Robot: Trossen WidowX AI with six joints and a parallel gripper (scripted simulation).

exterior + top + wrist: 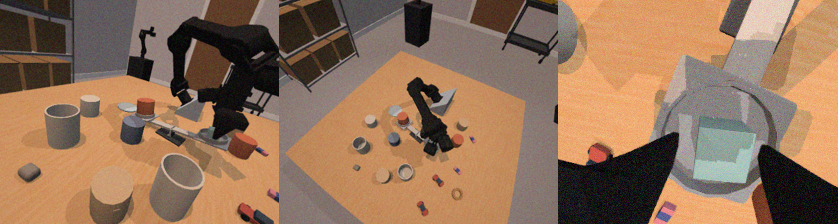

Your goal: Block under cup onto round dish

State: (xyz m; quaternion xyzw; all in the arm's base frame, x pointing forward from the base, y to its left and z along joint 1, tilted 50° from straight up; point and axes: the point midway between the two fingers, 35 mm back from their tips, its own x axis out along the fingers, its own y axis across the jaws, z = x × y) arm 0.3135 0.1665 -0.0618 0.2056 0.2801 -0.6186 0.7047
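Right now my gripper tip is 370 mm to the left of the pale blue round dish, 80 mm past it and 80 mm above it. Round my gripper tip: small grey pebble 360 mm ahead, 290 mm to the right, 70 mm below; small balance 120 mm to the right, 50 mm below, 10 mm behind; blue-grey cylinder 240 mm to the right, 110 mm ahead, 50 mm below.
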